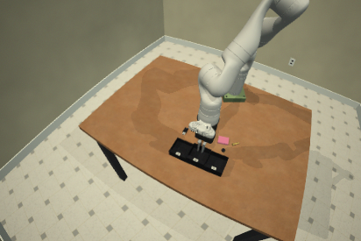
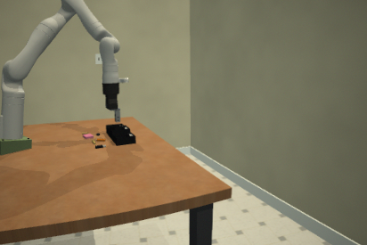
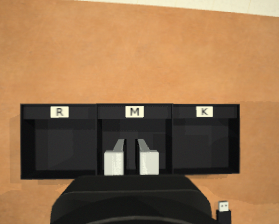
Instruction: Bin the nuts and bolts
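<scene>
The dark hex nut is 8 cm behind my hand, 9 cm to the left of it and 9 cm below it. Round my hand: pink eraser 13 cm behind, 7 cm to the left, 9 cm below; orange marker 9 cm behind, 2 cm to the right, 9 cm below; black bin tray 7 cm below.
</scene>
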